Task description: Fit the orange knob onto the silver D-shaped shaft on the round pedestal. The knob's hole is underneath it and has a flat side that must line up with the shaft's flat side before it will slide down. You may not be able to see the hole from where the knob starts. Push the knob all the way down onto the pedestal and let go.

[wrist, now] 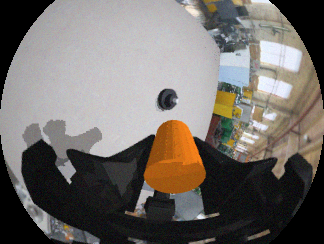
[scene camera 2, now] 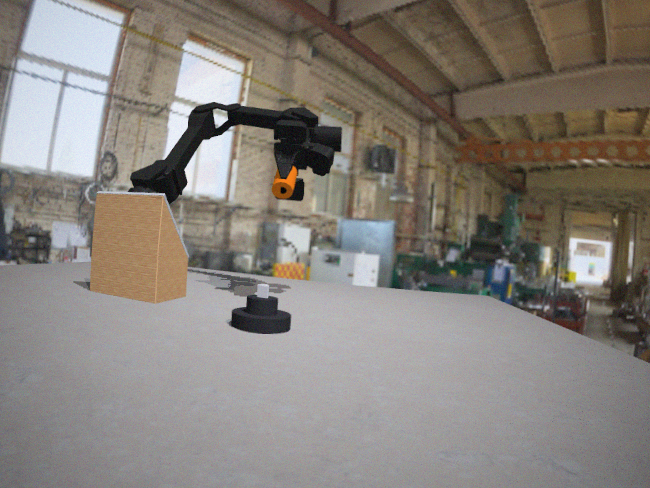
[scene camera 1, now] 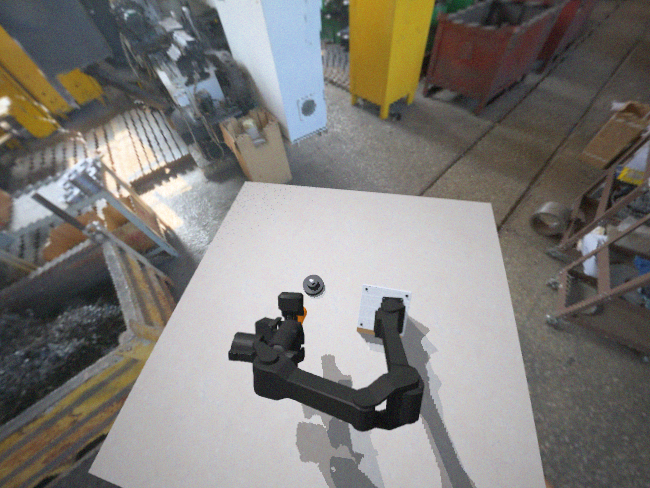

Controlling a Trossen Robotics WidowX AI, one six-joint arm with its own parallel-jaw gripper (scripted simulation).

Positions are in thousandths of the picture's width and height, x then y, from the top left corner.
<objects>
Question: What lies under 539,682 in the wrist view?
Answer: An orange knob.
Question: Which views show my gripper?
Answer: The wrist view, scene camera 2 and scene camera 1: all of them.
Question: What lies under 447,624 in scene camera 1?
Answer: My gripper.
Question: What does my gripper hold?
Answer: An orange knob.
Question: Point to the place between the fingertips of my gripper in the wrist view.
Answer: At 535,572
</objects>
